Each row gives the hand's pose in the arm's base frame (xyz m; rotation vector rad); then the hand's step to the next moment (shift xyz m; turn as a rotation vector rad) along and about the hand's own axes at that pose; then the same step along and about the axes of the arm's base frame.
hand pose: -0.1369 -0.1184 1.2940 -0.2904 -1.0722 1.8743
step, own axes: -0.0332 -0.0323 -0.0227 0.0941 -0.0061 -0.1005
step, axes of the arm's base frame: 0.0508 -0.0081 0.0042 0.0113 0.1332 -0.0337
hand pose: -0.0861 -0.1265 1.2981 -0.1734 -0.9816 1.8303
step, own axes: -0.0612 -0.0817 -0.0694 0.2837 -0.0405 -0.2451
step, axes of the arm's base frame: 0.1232 0.0005 -0.0079 0.0195 0.3735 -0.0481
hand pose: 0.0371 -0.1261 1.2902 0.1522 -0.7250 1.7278
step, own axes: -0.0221 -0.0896 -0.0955 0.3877 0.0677 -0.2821
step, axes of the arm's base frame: 0.1144 0.0429 -0.0519 -0.1004 0.4684 -0.0710
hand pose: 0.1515 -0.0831 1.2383 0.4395 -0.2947 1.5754
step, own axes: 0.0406 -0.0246 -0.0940 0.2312 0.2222 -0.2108
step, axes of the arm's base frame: 0.0148 0.0796 -0.0673 -0.2450 0.2880 -0.0657
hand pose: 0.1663 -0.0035 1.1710 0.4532 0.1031 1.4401
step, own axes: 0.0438 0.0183 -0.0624 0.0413 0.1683 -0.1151
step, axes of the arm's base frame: -0.0318 0.0584 -0.0415 -0.1895 0.0778 -0.0360
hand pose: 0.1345 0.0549 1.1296 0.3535 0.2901 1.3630
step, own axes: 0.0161 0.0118 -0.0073 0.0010 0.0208 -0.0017
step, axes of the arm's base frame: -0.0105 0.0184 -0.0018 -0.0191 0.0046 0.0070
